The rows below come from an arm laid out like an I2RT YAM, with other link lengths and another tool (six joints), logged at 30 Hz.
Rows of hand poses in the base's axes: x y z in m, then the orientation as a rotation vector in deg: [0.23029, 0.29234, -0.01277, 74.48, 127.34, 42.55]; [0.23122, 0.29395, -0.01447, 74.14, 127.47, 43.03]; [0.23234, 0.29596, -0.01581, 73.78, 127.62, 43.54]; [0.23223, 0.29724, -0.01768, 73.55, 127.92, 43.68]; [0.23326, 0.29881, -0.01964, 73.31, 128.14, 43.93]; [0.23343, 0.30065, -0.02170, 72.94, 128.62, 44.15]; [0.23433, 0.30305, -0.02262, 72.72, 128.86, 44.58]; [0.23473, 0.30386, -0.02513, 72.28, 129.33, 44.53]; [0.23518, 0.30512, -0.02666, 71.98, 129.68, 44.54]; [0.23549, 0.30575, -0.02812, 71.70, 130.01, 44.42]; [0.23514, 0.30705, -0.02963, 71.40, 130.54, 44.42]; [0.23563, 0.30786, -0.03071, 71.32, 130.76, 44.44]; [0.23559, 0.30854, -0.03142, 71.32, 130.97, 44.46]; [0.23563, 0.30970, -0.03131, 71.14, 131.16, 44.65]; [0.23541, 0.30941, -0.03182, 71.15, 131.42, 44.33]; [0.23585, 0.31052, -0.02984, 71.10, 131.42, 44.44]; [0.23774, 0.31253, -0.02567, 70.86, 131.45, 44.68]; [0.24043, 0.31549, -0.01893, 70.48, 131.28, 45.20]
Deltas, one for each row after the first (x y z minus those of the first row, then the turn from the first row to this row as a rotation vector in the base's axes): [0.00093, 0.00161, -0.00170, 0.23, -0.16, 0.34]; [0.00205, 0.00362, -0.00304, 0.48, -0.31, 0.71]; [0.00194, 0.00490, -0.00491, 0.54, -0.23, 1.01]; [0.00297, 0.00647, -0.00687, 0.66, -0.23, 1.30]; [0.00314, 0.00831, -0.00893, 0.74, -0.10, 1.78]; [0.00404, 0.01071, -0.00985, 1.00, -0.09, 2.11]; [0.00444, 0.01152, -0.01236, 0.88, 0.03, 2.56]; [0.00489, 0.01278, -0.01389, 0.83, 0.14, 2.89]; [0.00520, 0.01341, -0.01535, 0.69, 0.26, 3.17]; [0.00485, 0.01471, -0.01686, 0.66, 0.50, 3.59]; [0.00534, 0.01552, -0.01794, 0.68, 0.62, 3.75]; [0.00530, 0.01620, -0.01865, 0.73, 0.78, 3.87]; [0.00534, 0.01736, -0.01854, 0.82, 0.80, 4.10]; [0.00512, 0.01707, -0.01905, 0.64, 1.05, 4.15]; [0.00556, 0.01818, -0.01707, 0.70, 1.00, 4.20]; [0.00745, 0.02019, -0.01290, 0.79, 0.87, 4.39]; [0.01014, 0.02315, -0.00616, 1.00, 0.48, 4.60]
